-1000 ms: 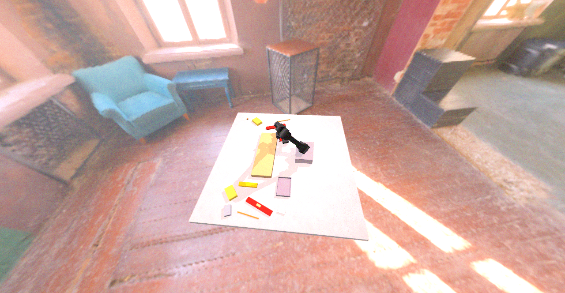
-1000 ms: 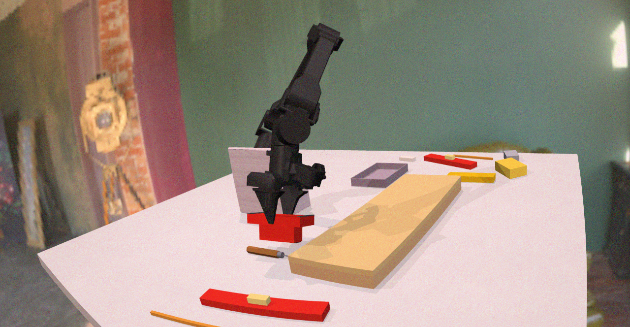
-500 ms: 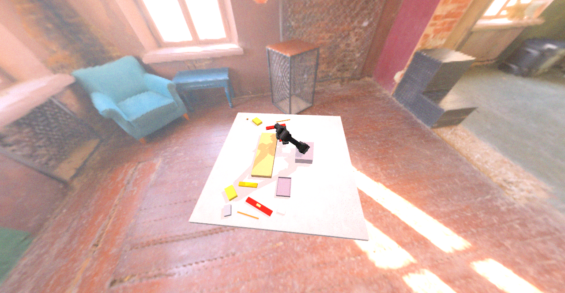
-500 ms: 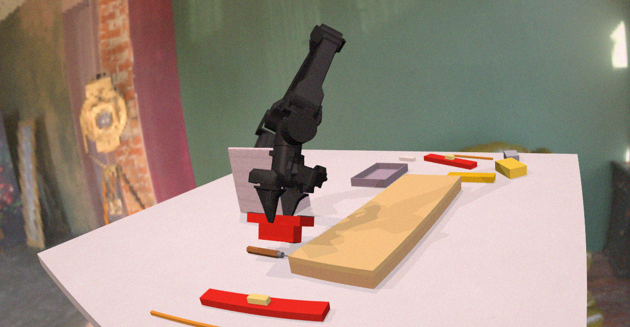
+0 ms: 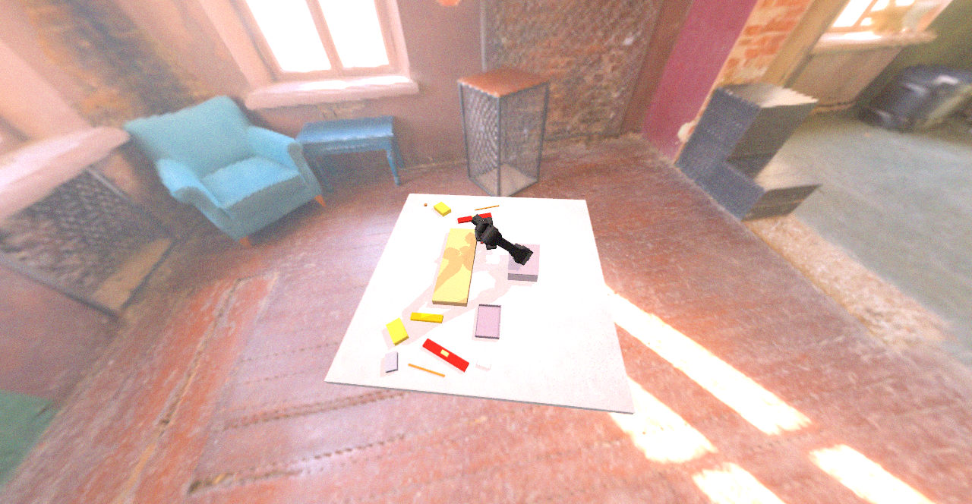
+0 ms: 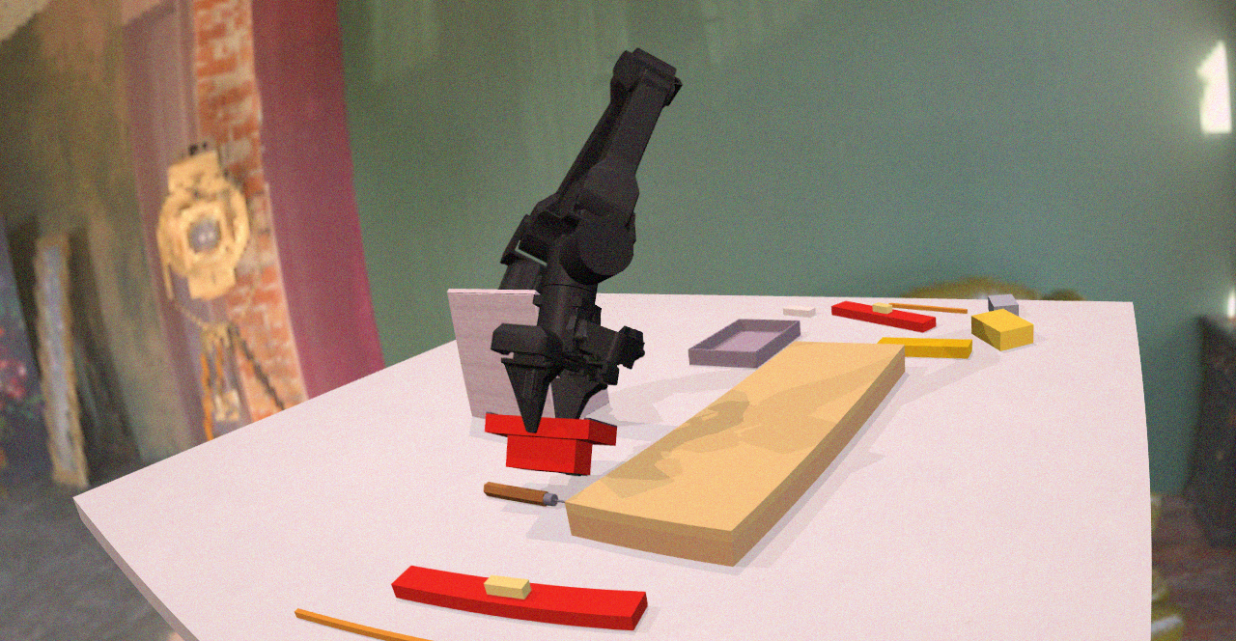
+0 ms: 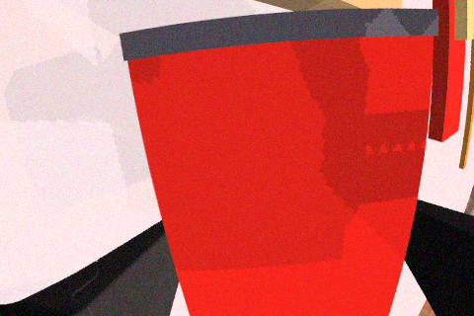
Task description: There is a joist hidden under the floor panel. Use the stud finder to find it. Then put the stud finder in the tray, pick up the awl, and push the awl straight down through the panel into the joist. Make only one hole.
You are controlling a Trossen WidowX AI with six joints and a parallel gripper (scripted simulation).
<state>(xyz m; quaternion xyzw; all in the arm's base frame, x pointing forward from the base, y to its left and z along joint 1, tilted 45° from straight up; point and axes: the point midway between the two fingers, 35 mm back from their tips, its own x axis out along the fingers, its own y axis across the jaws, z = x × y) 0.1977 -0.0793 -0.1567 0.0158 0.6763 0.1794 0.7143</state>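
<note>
My gripper tip is 4 cm short of the square light, 4 cm above it and 1 cm to the left of it. From my gripper tip the other things lie so: awl (6 cm below, 4 cm to the right, 1 cm ahead); red stud finder (2 cm below, 2 cm ahead, 1 cm to the right); grey tray (51 cm to the left, 5 cm below, 4 cm behind).
</note>
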